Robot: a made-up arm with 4 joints. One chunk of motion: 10 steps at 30 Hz.
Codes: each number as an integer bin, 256 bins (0 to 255) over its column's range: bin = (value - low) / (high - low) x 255, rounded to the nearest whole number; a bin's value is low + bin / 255 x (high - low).
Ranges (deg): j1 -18..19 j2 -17..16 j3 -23..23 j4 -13..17
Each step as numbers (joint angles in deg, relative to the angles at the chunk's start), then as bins.
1 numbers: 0.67 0.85 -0.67 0.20
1 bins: 129 138 124 112
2 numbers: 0.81 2.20 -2.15 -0.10
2 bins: 130 148 116 110
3 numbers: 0.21 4.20 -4.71 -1.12
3 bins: 126 164 101 101
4 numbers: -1.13 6.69 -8.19 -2.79
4 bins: 116 183 82 87
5 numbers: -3.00 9.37 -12.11 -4.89
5 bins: 103 204 60 69
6 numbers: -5.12 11.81 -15.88 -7.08
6 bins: 89 223 39 50
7 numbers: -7.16 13.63 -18.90 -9.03
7 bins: 75 237 23 34
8 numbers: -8.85 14.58 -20.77 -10.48
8 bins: 63 244 12 21
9 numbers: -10.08 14.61 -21.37 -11.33
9 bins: 55 244 9 14
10 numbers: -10.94 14.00 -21.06 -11.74
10 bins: 49 240 11 11
